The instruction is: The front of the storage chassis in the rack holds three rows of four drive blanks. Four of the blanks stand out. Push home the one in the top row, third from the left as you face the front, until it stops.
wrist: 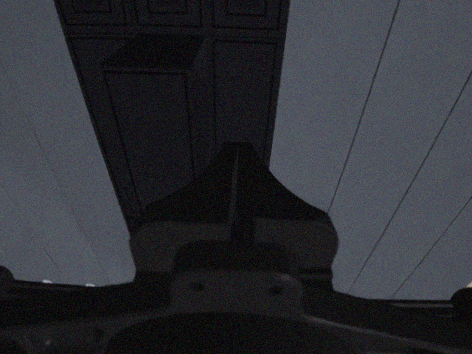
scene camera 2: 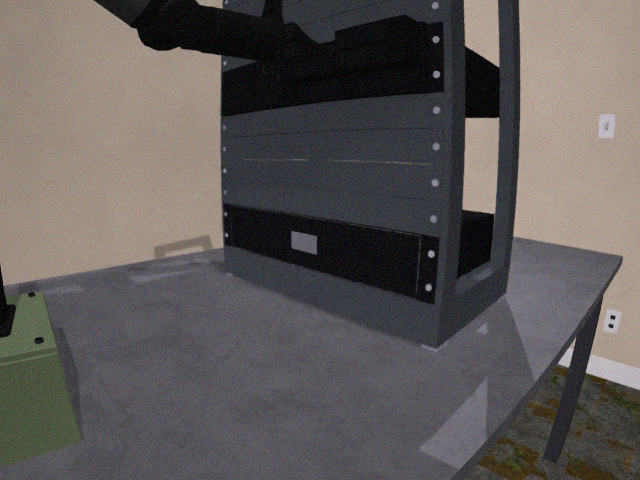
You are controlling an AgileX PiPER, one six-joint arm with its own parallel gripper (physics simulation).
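The black storage chassis (scene camera 2: 361, 82) (wrist: 87, 75) sits in the grey rack (scene camera 2: 452, 180). In the wrist view its front runs as a dark band up the picture. One long blank (wrist: 150, 125) stands out from the front there, left of the fingertips. A flatter blank (wrist: 245, 85) lies beside it to the right. My gripper (wrist: 238, 160) is shut with no thing between the fingertips, which overlap the lower part of the band. Its underside hides part of the front. In the scene view the fingertips merge with the dark chassis, so contact cannot be told.
Grey filler panels (scene camera 2: 330, 149) (wrist: 350, 75) flank the chassis. A black unit with a pale label (scene camera 2: 303, 242) is low in the rack. The dark arm (scene camera 2: 222, 33) reaches in from the upper left. A green block (scene camera 2: 31, 397) stands on the table (scene camera 2: 248, 392) at the left.
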